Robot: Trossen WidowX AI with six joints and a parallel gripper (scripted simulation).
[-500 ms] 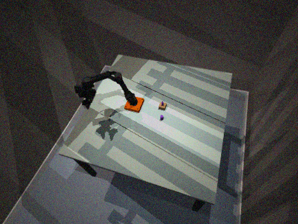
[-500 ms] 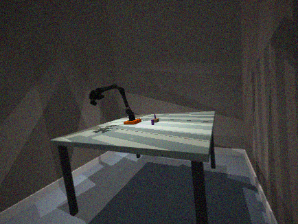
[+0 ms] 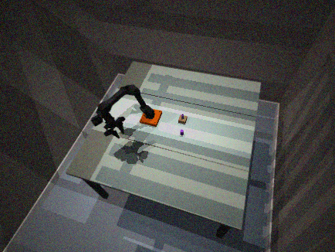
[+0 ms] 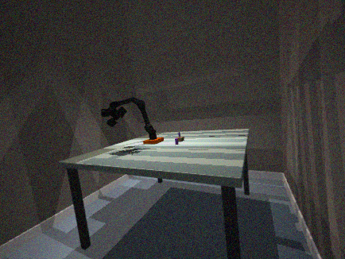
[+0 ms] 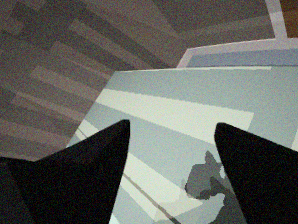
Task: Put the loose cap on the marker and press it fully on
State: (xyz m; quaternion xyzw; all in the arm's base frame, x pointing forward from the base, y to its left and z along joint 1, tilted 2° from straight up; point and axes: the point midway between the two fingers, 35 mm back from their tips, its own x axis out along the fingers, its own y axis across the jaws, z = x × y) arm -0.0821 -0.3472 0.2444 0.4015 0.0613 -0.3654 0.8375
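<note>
My gripper tip is 360 mm short of the marker cap, 260 mm to the right of it and 240 mm above it. Round my gripper tip: holder block (390 mm to the left, 340 mm ahead, 250 mm below).
</note>
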